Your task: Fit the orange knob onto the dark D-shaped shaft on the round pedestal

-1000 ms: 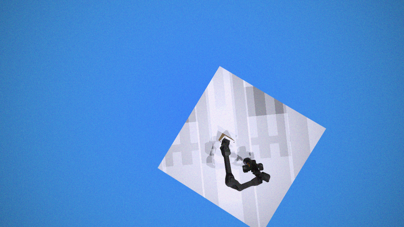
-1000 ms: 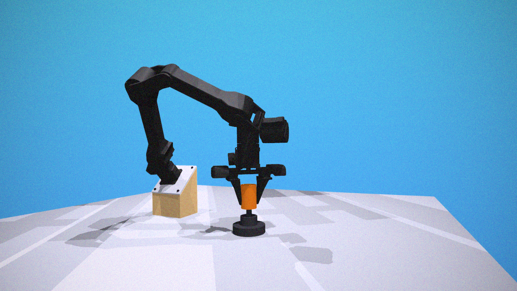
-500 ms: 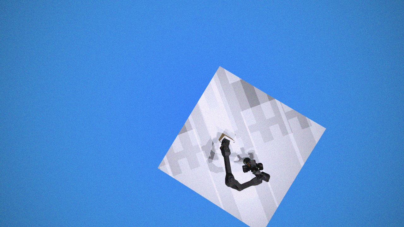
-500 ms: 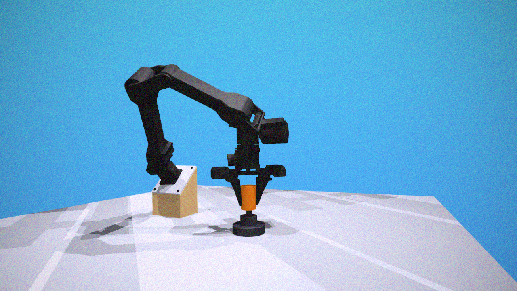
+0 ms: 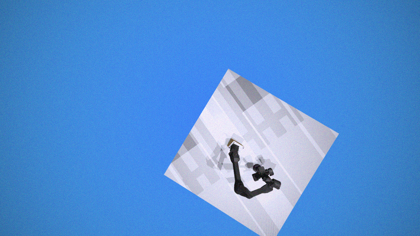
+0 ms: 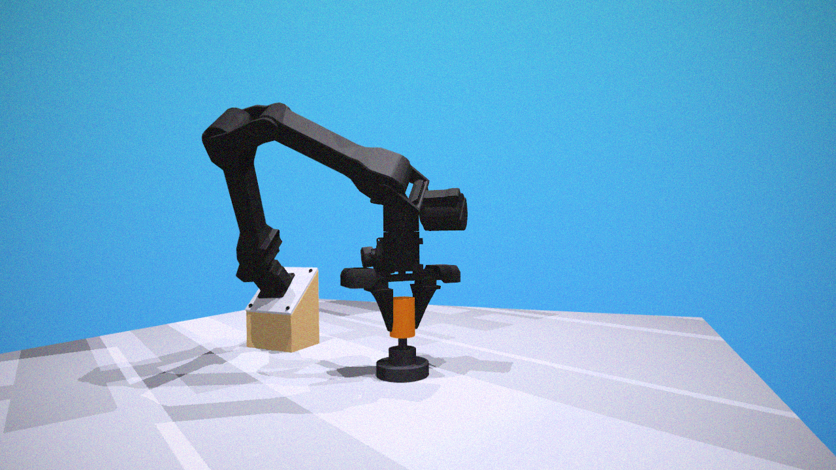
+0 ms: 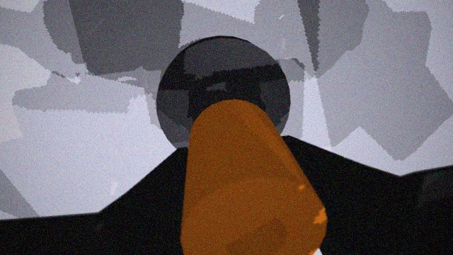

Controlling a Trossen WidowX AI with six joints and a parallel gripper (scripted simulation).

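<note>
Right now the orange knob is 2 cm above my gripper tip. Round my gripper tip: pedestal (4 cm below).
</note>
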